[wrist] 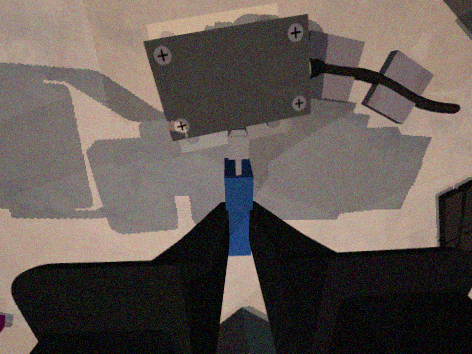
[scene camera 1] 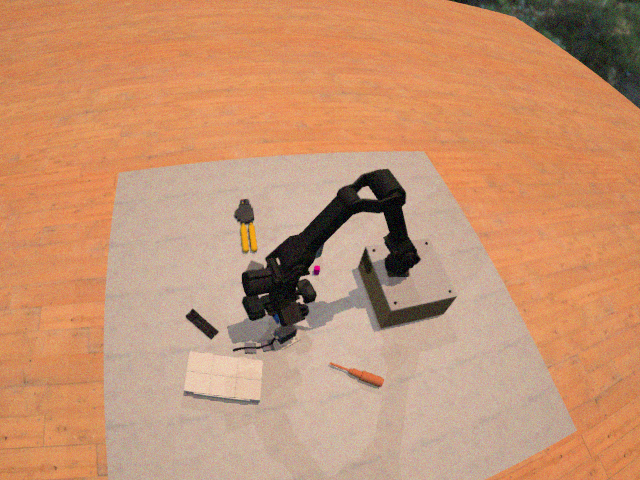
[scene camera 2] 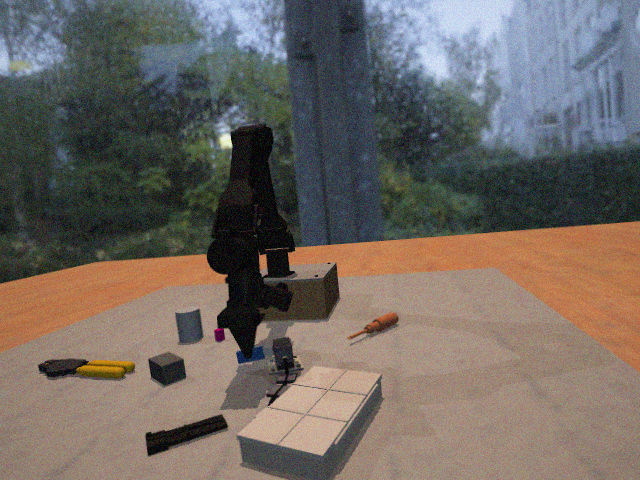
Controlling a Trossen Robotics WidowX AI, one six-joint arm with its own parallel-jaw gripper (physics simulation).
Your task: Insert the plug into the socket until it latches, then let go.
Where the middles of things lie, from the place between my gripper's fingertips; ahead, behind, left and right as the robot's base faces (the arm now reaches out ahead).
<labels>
Now: the socket (scene camera 2: pixel 283 350) 30 mm behind my hand and 50 mm to the left of it. Also, from my hand: blue plug (wrist: pixel 238 177): 10 mm to the left; black bar (scene camera 2: pixel 156 442): 200 mm ahead, 30 mm to the left, 20 mm below; dark cube (scene camera 2: pixel 166 368): 60 mm ahead, 140 mm to the right, 10 mm below.
</labels>
